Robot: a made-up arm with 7 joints. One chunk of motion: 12 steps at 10 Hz.
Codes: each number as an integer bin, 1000 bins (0 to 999) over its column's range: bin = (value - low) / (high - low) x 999, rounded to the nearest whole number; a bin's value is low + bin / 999 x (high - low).
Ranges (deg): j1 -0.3..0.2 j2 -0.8..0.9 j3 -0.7..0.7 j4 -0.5..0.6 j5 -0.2..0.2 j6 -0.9..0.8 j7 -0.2..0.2
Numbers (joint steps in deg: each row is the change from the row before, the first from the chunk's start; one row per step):
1: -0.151 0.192 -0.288 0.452 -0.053 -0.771 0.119
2: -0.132 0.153 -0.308 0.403 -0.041 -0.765 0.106
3: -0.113 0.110 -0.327 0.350 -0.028 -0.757 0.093
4: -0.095 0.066 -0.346 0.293 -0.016 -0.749 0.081
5: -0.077 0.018 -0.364 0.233 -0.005 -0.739 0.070
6: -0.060 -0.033 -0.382 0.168 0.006 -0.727 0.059
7: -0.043 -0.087 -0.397 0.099 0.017 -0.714 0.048
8: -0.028 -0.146 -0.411 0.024 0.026 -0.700 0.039
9: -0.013 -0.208 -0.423 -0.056 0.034 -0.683 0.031
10: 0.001 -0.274 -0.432 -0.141 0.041 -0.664 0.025
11: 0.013 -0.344 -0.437 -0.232 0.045 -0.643 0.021
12: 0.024 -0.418 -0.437 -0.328 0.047 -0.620 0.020
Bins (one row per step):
1: 298 583 294 865 367 76 797
2: 336 560 280 820 397 79 764
3: 374 535 266 772 430 84 732
4: 410 509 253 720 460 89 702
5: 446 481 240 666 487 95 674
6: 480 451 227 607 514 102 647
7: 513 419 216 544 542 109 619
8: 543 384 206 476 564 118 597
9: 573 348 198 403 584 128 577
10: 601 309 191 326 602 139 562
11: 625 268 188 243 612 151 552
12: 647 224 188 156 617 165 549

